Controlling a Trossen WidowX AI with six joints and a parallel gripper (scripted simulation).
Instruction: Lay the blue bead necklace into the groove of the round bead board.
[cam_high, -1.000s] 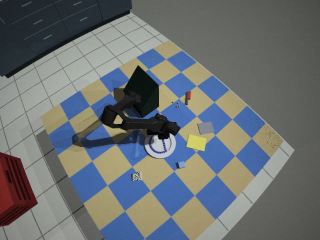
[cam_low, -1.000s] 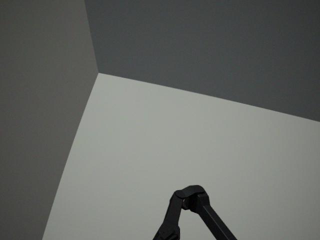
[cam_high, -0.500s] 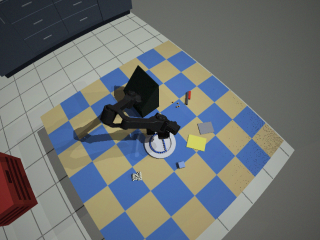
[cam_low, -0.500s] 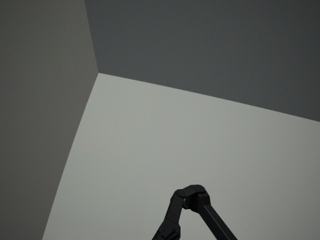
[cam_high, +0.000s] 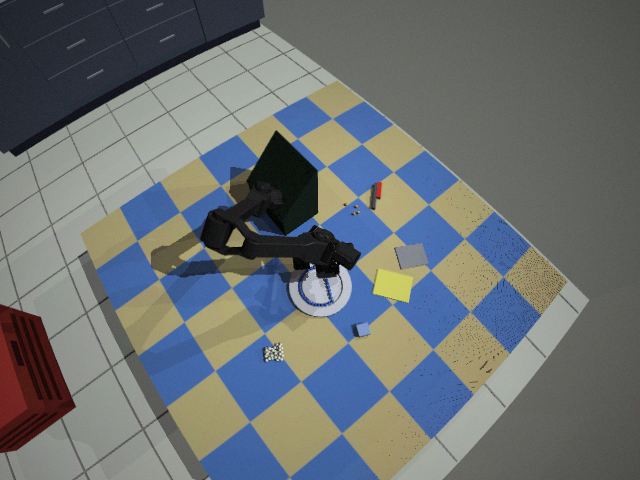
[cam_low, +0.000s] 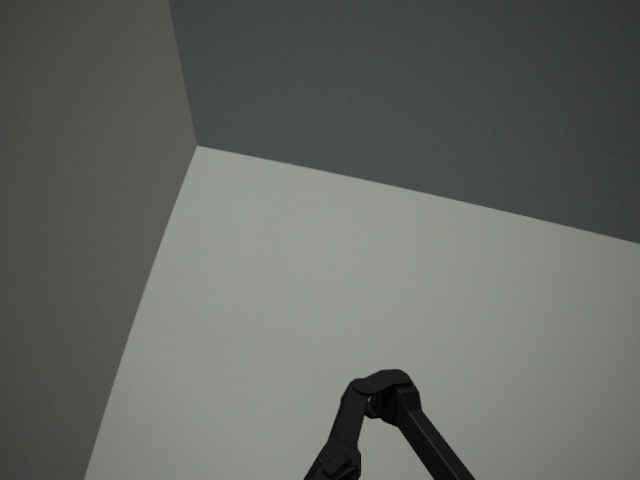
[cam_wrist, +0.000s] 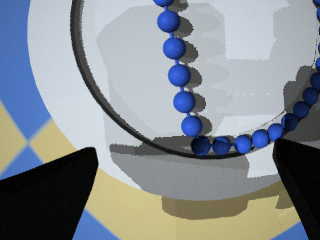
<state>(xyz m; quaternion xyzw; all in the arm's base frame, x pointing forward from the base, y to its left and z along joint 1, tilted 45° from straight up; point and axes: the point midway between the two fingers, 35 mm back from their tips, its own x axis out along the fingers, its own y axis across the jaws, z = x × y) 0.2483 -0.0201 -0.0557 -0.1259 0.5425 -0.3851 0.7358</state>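
My gripper tip is now 50 mm short of the round white bead board, 40 mm to the left of it and 10 mm above it. The rest, counted from my gripper tip: small blue cube (240 mm ahead, 10 mm to the right, 10 mm below); then grey square (280 mm to the left, 130 mm ahead, 20 mm below); then yellow pad (170 mm ahead, 160 mm to the left, 20 mm below).
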